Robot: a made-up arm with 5 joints.
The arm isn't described. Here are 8 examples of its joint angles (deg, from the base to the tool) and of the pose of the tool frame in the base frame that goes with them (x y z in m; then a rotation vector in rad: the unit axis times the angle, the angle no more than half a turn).
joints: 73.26 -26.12 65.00 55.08 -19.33
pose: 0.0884 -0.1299 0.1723 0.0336 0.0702 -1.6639
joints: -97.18 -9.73 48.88 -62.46 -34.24
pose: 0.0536 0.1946 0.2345 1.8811 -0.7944 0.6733
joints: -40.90 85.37 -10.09 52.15 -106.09
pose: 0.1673 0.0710 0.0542 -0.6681 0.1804 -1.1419
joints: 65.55 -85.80 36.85 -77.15 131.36
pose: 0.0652 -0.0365 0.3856 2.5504 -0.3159 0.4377
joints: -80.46 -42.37 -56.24 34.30 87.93
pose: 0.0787 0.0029 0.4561 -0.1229 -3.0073 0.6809
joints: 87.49 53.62 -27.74 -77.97 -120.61
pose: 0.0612 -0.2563 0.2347 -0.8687 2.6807 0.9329
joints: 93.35 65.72 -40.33 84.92 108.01
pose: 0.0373 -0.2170 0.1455 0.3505 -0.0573 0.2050
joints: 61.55 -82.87 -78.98 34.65 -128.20
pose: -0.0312 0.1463 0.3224 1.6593 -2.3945 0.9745
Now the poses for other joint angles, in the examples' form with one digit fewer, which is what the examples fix.
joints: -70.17 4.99 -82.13 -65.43 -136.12
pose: 0.096 0.048 0.448 -2.231 -0.579 -0.643
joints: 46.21 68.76 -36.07 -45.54 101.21
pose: 0.240 -0.204 0.178 -1.756 -0.560 0.647
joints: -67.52 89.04 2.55 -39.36 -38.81
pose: 0.131 0.125 0.044 0.542 -0.385 0.436
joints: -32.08 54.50 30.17 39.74 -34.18
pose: 0.157 0.042 0.085 -0.340 0.495 -0.083
